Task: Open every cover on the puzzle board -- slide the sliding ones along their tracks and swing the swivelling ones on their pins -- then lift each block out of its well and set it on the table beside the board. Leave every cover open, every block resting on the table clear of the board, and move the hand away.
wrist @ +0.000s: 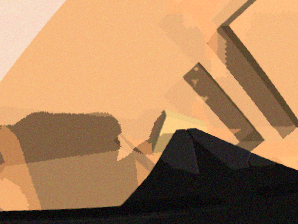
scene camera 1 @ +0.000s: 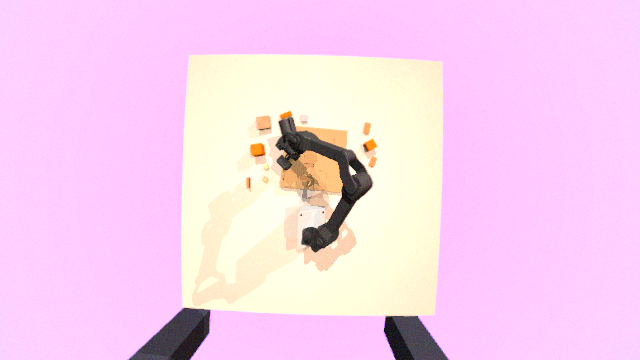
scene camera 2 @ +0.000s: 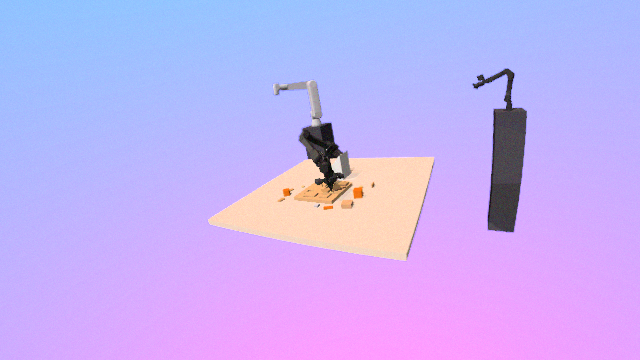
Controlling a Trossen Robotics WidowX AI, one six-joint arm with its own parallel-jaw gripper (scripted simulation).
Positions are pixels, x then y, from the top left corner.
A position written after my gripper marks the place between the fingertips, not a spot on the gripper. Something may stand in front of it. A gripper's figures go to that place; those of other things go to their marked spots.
My gripper (wrist: 185,139): 10 cm from the lens. A pale yellow piece (wrist: 170,121): 10 cm from the lens. A tan puzzle board (wrist: 90,90): 10 cm from the lens.
